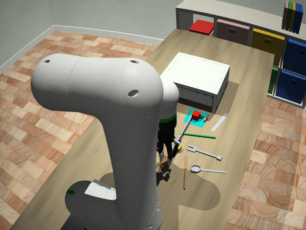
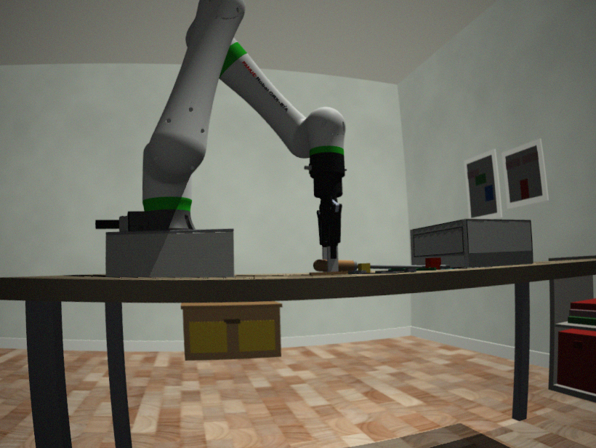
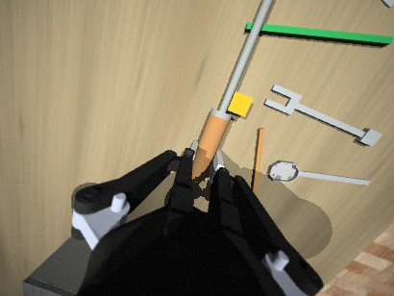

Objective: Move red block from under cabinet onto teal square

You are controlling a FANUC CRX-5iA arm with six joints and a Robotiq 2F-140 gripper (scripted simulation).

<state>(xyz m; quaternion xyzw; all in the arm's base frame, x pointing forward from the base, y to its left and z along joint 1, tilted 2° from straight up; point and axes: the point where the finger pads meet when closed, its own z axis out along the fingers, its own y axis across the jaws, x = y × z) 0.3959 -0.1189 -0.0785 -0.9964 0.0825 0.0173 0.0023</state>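
Right now my hand is 80 mm short of the yellow cube, 30 mm to the left of it and 30 mm above it. The rest, counted from my hand: hook tool (140 mm ahead, 60 mm to the right, 20 mm below); grey spoon-like tool (160 mm to the right, 30 mm below); wooden stick (100 mm to the right, 30 mm below, 30 mm behind).
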